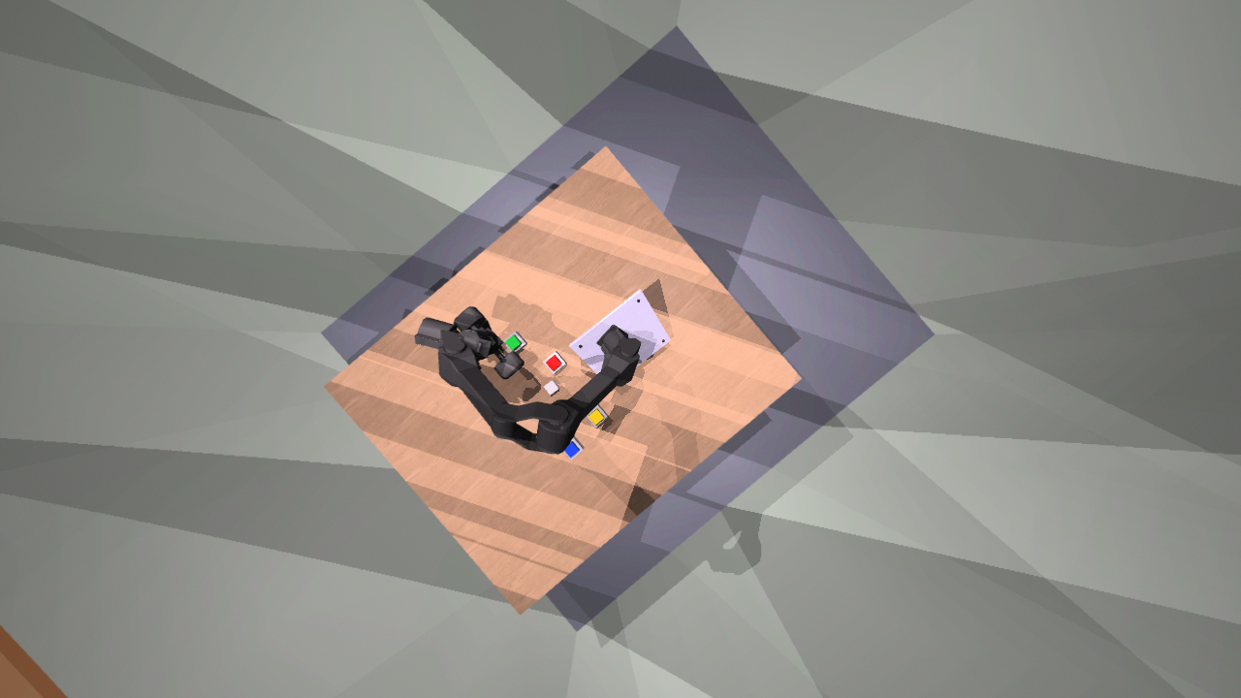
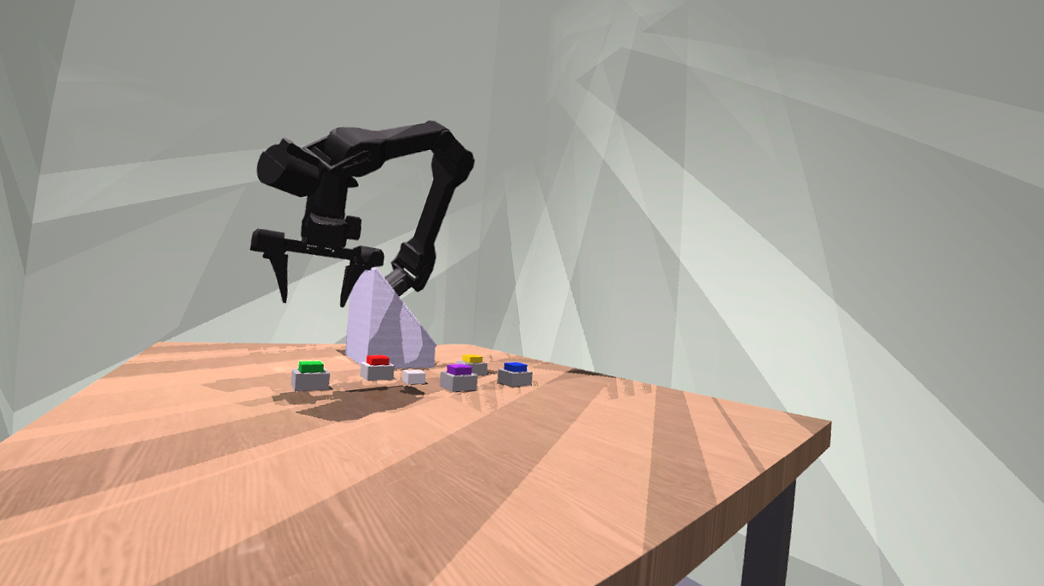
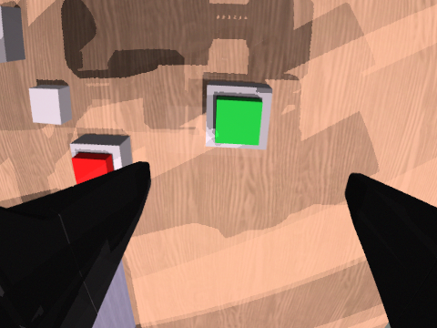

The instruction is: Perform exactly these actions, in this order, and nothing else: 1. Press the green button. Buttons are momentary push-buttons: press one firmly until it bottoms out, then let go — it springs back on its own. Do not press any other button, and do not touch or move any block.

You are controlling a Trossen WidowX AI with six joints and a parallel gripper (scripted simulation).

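Now: gripper tip 10 cm above the green button. Also, from my gripper tip: red button: 13 cm to the left, 10 cm below, 4 cm behind; then purple button: 22 cm to the left, 10 cm below, 9 cm ahead; then small white block: 17 cm to the left, 12 cm below, 2 cm ahead.
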